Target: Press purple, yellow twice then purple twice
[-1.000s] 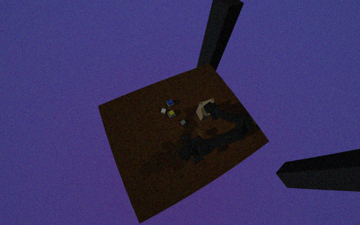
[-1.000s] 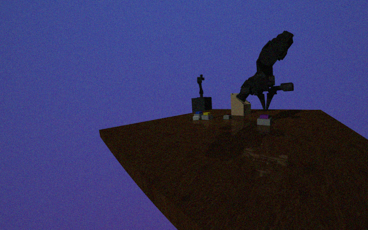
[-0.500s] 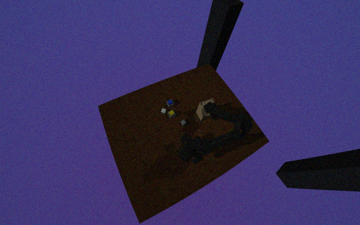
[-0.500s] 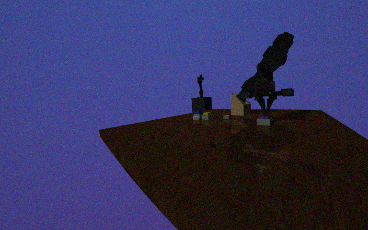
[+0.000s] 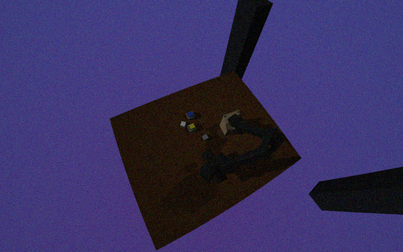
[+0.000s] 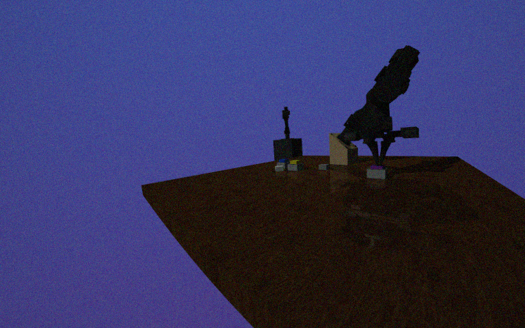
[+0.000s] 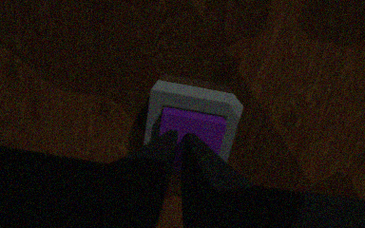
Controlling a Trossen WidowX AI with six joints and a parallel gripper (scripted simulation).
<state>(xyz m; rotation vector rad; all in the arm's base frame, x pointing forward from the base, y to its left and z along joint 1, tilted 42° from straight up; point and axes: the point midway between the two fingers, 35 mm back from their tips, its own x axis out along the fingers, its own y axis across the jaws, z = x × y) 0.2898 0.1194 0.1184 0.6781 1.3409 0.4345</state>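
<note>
My gripper tip is 1 cm above the purple button. Also, from my gripper tip: yellow button: 31 cm to the right, 6 cm behind; then grey block: 36 cm to the right, 2 cm below, 2 cm behind; then blue button: 39 cm to the right, 10 cm behind.
</note>
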